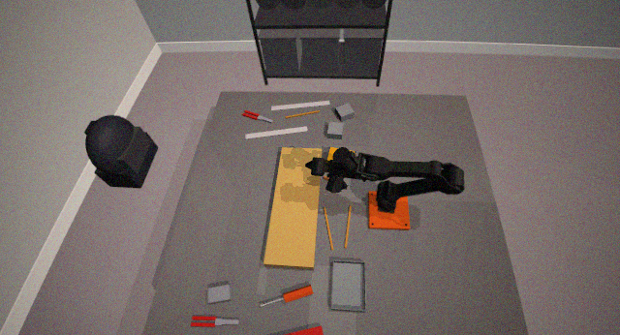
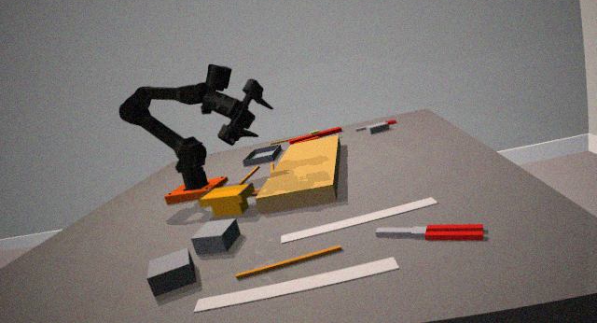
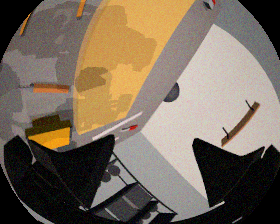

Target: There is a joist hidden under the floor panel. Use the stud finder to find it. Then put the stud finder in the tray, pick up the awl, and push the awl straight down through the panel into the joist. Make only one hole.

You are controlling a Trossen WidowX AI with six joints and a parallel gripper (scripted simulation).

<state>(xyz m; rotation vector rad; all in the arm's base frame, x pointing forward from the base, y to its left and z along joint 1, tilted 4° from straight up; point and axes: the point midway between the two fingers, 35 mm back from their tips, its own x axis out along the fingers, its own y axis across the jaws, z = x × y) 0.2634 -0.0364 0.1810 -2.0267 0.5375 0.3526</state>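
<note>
My gripper tip is 170 mm above the stud finder, 150 mm to the left of it and 100 mm past it. Also, from my gripper tip: indicator window: 180 mm below, 150 mm to the right, 120 mm behind; then grey tray: 360 mm to the left, 190 mm behind, 170 mm below; then awl: 170 mm below, 100 mm behind, 50 mm to the right.
</note>
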